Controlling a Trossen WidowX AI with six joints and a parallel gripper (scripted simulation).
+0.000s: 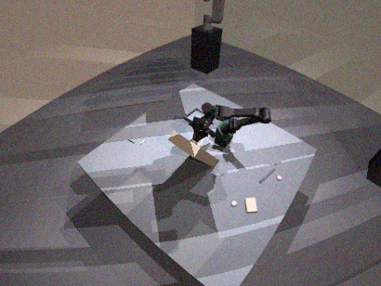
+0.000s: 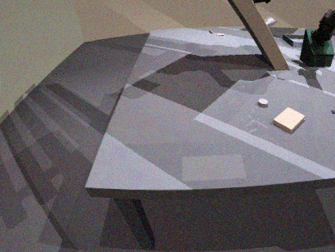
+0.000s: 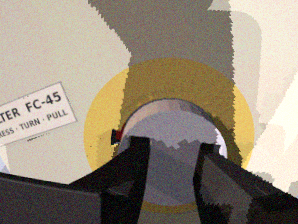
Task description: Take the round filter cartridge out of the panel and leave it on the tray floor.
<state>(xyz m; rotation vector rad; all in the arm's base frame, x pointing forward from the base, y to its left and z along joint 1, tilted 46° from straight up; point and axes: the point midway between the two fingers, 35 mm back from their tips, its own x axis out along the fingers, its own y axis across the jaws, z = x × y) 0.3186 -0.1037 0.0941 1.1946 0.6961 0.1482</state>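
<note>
Now: the service panel 3 cm behind my gripper tip and 9 cm below it. From my gripper tip the other things lie so: round pale cartridge: 1 cm ahead, 1 cm below.
</note>
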